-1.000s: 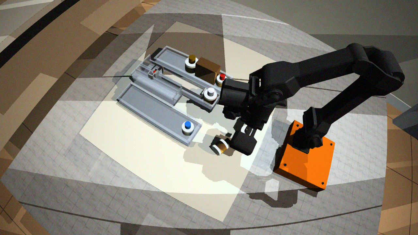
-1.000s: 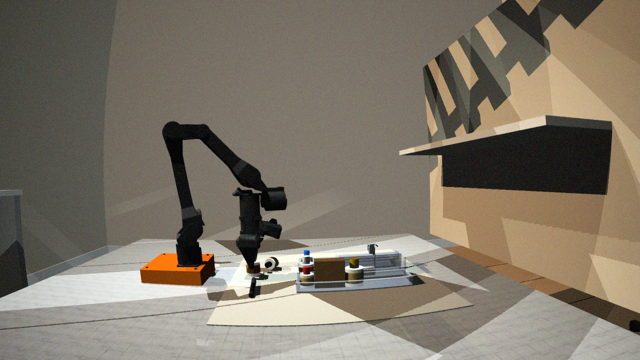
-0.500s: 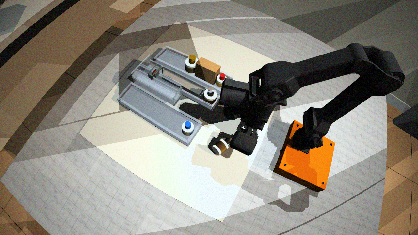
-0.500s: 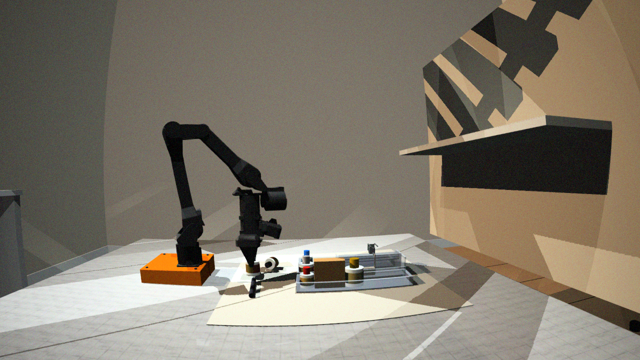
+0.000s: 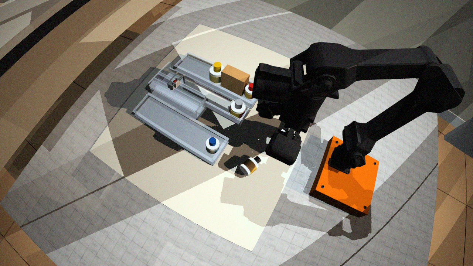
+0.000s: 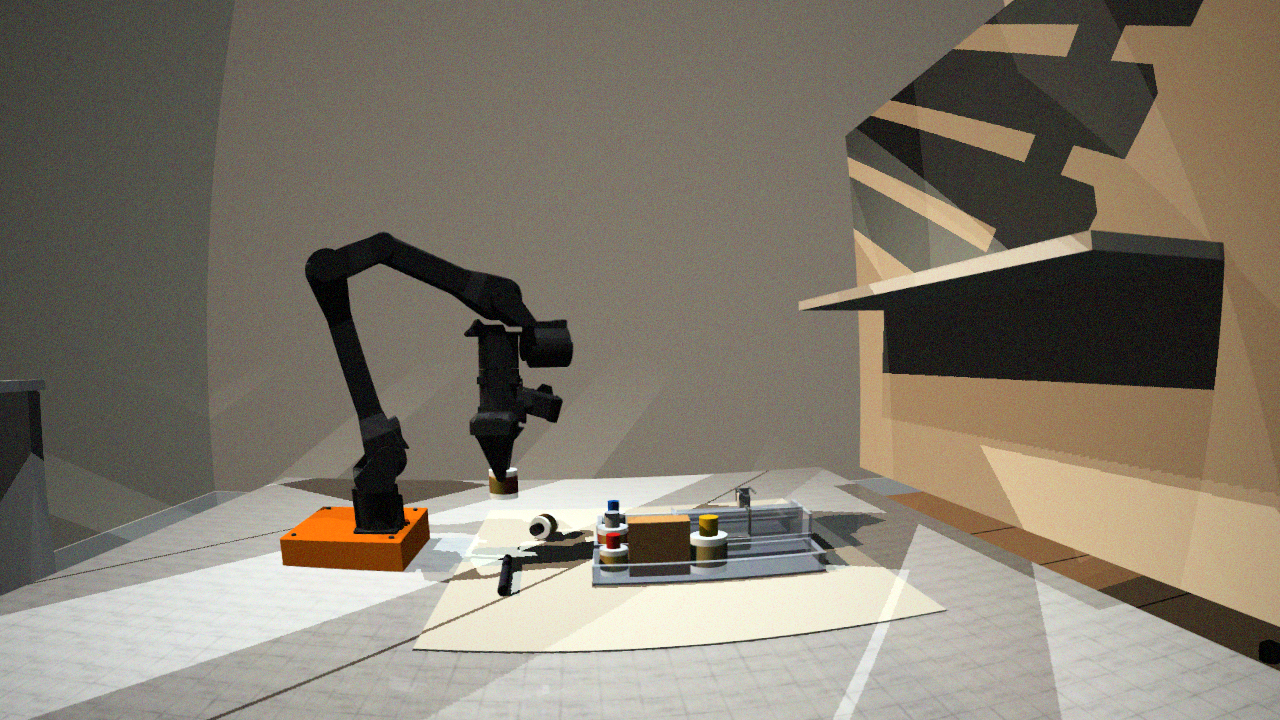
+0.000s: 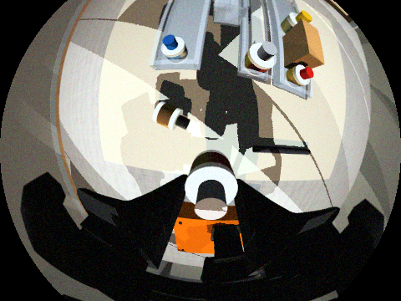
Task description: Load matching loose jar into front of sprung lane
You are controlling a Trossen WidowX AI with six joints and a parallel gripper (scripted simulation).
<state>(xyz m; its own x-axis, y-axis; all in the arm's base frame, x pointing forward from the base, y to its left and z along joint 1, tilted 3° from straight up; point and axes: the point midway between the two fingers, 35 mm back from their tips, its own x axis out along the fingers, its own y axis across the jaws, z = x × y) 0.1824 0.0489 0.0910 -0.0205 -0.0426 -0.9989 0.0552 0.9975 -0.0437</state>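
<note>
Now: the cream mat 21 cm ahead of my gripper tip, 7 cm to the right of it and 10 cm below it. Also, from my gripper tip: cardboard box 20 cm ahead, 15 cm to the right, 7 cm below; black rod 14 cm to the right, 10 cm below.
</note>
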